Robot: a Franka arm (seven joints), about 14 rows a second.
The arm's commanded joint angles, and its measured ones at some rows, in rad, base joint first. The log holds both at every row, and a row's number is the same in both.
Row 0, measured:
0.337, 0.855, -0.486, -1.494, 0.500, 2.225, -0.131
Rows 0 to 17, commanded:
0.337, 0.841, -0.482, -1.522, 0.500, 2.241, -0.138
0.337, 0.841, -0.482, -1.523, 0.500, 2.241, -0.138
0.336, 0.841, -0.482, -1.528, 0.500, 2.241, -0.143
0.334, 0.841, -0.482, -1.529, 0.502, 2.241, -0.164
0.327, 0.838, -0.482, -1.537, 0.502, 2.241, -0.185
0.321, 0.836, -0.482, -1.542, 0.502, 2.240, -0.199
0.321, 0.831, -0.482, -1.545, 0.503, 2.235, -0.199
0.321, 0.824, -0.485, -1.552, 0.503, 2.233, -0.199
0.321, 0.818, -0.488, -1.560, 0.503, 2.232, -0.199
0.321, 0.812, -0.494, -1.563, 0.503, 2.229, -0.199
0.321, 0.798, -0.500, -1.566, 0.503, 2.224, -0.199
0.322, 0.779, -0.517, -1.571, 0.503, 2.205, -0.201
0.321, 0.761, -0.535, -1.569, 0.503, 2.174, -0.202
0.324, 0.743, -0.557, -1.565, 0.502, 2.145, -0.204
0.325, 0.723, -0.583, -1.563, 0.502, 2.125, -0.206
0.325, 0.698, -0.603, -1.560, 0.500, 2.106, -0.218
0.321, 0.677, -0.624, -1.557, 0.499, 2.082, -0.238
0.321, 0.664, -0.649, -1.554, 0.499, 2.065, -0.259
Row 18, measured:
0.319, 0.729, -0.618, -1.527, 0.500, 2.104, -0.221
